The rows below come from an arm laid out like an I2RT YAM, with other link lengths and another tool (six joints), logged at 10 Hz.
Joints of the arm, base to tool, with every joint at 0 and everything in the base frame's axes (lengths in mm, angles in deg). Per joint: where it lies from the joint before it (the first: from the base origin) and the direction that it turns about. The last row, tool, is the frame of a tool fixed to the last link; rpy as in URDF.
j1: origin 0 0 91.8 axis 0 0 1
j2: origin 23.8 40.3 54.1 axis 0 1 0
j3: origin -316.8 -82.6 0 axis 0 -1 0
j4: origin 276.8 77.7 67.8 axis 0 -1 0
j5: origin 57.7 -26.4 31.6 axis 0 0 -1
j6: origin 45.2 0 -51.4 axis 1 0 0
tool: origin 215 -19 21 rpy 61.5 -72.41 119.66
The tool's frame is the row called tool.
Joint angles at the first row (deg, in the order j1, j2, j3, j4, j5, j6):
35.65 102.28 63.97 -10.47 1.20 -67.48
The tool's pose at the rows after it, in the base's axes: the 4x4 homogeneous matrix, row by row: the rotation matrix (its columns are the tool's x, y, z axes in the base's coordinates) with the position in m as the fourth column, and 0 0 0 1 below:
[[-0.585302 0.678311 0.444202 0.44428], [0.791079 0.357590 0.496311 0.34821], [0.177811 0.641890 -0.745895 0.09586], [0 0 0 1]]
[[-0.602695 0.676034 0.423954 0.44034], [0.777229 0.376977 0.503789 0.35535], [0.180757 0.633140 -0.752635 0.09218], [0 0 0 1]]
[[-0.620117 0.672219 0.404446 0.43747], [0.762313 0.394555 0.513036 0.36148], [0.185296 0.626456 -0.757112 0.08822], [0 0 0 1]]
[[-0.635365 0.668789 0.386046 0.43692], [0.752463 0.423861 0.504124 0.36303], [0.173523 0.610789 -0.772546 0.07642], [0 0 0 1]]
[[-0.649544 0.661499 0.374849 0.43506], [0.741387 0.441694 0.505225 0.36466], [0.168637 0.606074 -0.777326 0.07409], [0 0 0 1]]
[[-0.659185 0.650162 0.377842 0.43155], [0.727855 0.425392 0.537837 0.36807], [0.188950 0.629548 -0.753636 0.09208], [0 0 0 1]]
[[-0.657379 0.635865 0.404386 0.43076], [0.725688 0.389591 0.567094 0.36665], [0.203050 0.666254 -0.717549 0.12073], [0 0 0 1]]
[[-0.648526 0.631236 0.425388 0.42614], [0.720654 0.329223 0.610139 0.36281], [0.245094 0.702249 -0.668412 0.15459], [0 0 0 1]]
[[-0.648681 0.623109 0.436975 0.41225], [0.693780 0.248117 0.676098 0.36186], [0.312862 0.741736 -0.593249 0.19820], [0 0 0 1]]
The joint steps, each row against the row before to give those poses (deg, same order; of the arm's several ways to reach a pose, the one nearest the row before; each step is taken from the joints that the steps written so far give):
0.54 0.87 0.70 -0.89 -0.60 -0.69
0.45 0.79 0.71 -0.54 -0.74 -0.64
0.19 0.81 0.53 -0.20 -0.98 -0.79
-0.01 1.60 0.51 -0.16 -0.21 -1.47
0.00 0.32 0.22 -0.29 -0.43 -1.07
-0.21 -2.24 -0.50 0.06 -1.56 0.19
-0.35 -3.58 -0.68 0.00 -0.69 0.91
-0.85 -4.59 -1.17 -0.08 -1.96 2.06
-0.68 -6.09 -1.80 0.31 -3.40 3.19

